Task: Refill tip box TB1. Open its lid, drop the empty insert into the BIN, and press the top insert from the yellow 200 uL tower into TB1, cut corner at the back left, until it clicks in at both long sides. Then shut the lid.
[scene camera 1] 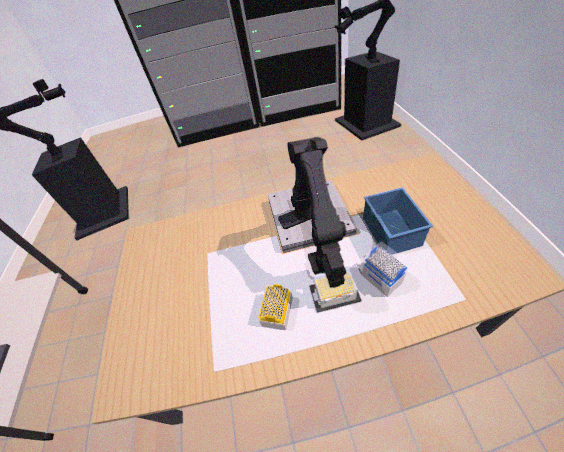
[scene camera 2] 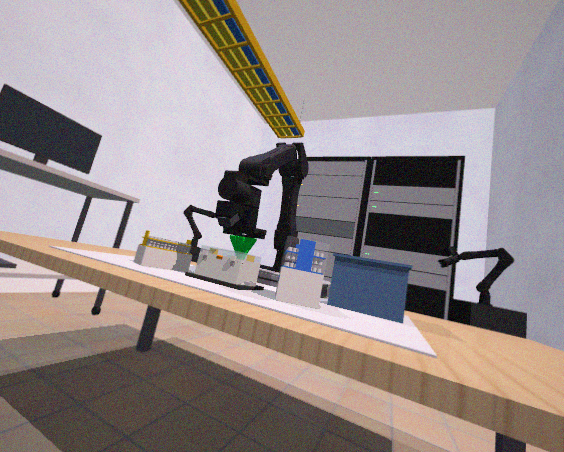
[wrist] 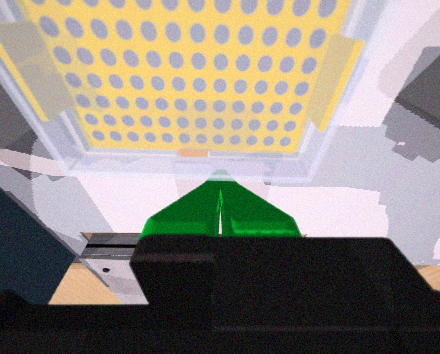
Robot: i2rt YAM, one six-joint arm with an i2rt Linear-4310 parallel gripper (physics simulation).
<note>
The gripper grips a clear lid. Also in view: a 200 uL insert tower and a blue bin.
The gripper is seen too in the wrist view.
</note>
